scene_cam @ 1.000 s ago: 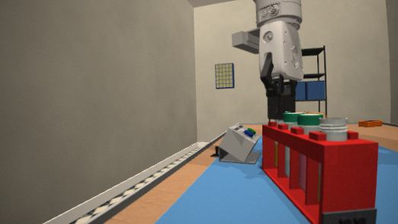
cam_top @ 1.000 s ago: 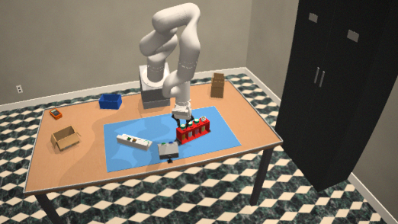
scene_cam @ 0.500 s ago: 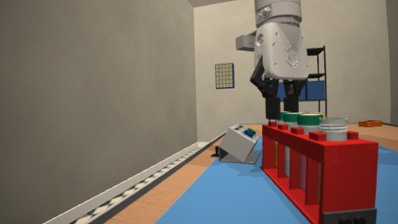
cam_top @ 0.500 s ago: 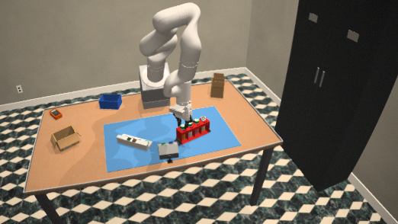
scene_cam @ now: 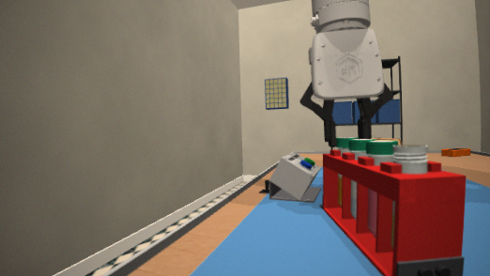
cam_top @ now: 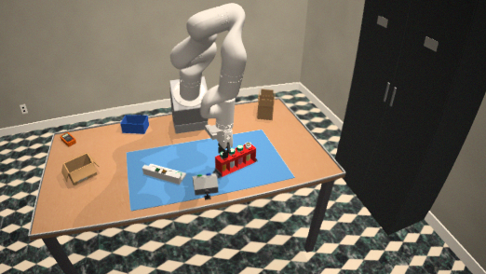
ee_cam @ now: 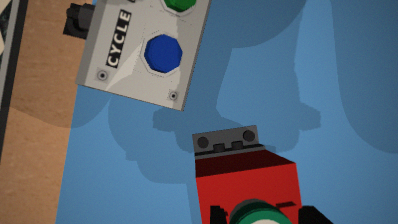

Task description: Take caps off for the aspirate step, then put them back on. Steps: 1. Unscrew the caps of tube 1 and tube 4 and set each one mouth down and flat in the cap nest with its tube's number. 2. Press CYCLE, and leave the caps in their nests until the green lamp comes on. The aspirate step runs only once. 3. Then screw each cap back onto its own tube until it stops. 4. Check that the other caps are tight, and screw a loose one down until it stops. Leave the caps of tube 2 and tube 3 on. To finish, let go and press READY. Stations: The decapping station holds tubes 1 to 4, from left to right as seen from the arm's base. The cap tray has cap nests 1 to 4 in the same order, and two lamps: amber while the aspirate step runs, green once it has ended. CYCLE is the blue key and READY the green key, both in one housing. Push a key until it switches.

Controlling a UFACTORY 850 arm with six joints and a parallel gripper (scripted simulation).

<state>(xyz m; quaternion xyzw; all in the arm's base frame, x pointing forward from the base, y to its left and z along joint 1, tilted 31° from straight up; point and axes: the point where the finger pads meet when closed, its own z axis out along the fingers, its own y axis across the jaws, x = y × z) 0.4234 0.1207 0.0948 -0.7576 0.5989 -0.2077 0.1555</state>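
Now: hand 1 cm above the tube cap. The rest, counted from my hand: green ready key: 8 cm ahead, 13 cm to the right, 6 cm below; key housing: 10 cm ahead, 11 cm to the right, 8 cm below; blue cycle key: 8 cm ahead, 9 cm to the right, 6 cm below.
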